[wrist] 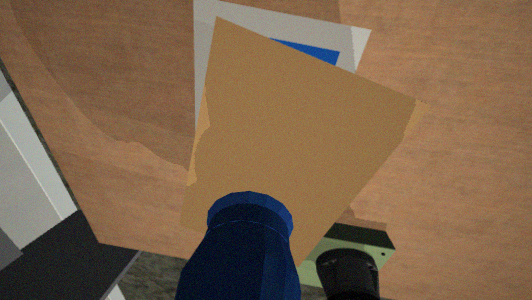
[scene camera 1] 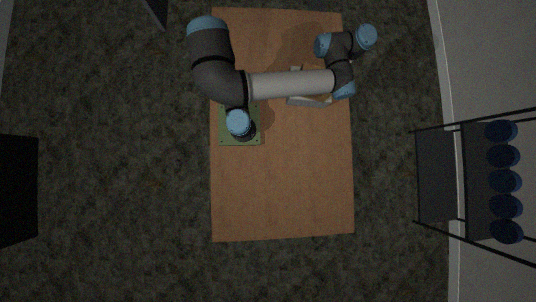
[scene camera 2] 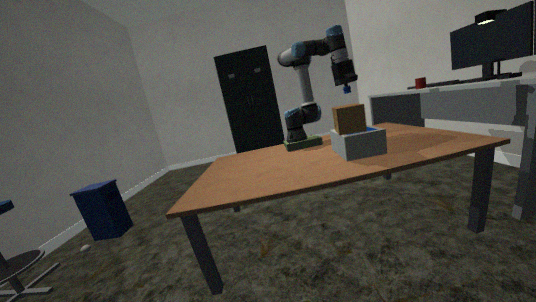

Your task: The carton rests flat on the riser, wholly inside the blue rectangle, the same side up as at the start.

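Pixels of known places: end effector, tool point: [wrist: 249,225] [scene camera 2: 347,93]; arm's base, origin of the base link: [wrist: 344,264] [scene camera 2: 297,140].
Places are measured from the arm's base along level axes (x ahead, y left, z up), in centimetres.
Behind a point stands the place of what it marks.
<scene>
The brown carton [scene camera 2: 349,120] @(z 13.8, x 49.9, y 12.4 cm) [wrist: 300,130] @(z 20.3, x 46.3, y 14.6 cm) stands upright on the light grey riser [scene camera 2: 367,146] @(z 0.7, x 55.3, y 17.0 cm) [wrist: 240,12] @(z 7.3, x 55.5, y 21.0 cm) [scene camera 1: 309,102] @(z 3.7, x 41.1, y 9.4 cm), turned relative to the riser's edges. Part of the blue rectangle [scene camera 2: 371,129] @(z 7.3, x 51.5, y 23.0 cm) [wrist: 320,53] @(z 7.3, x 51.0, y 11.9 cm) shows beside it; the carton hides the rest. In the scene camera 2 view, the carton stands toward the riser's left side. My blue suction cup [scene camera 2: 347,90] [wrist: 249,207] hangs above the carton with a visible gap and holds nothing. The arm covers most of the carton and riser in the scene camera 1 view.
The riser stands on the wooden table [scene camera 1: 285,190] @(z -4.7, x 19.2, y -40.5 cm) [scene camera 2: 250,172] @(z -4.7, x 32.5, y -38.8 cm). The arm's green base plate [scene camera 1: 225,141] @(z -0.7, x -11.5, y -5.3 cm) [scene camera 2: 303,144] @(z -1.8, x 10.2, y 0.8 cm) [wrist: 310,275] @(z -0.6, x -7.8, y 8.5 cm) is close by. A desk [scene camera 2: 465,107] with a monitor [scene camera 2: 490,42] and red mug [scene camera 2: 420,83] stands behind at the right. A blue bin [scene camera 2: 103,210] stands on the floor.
</scene>
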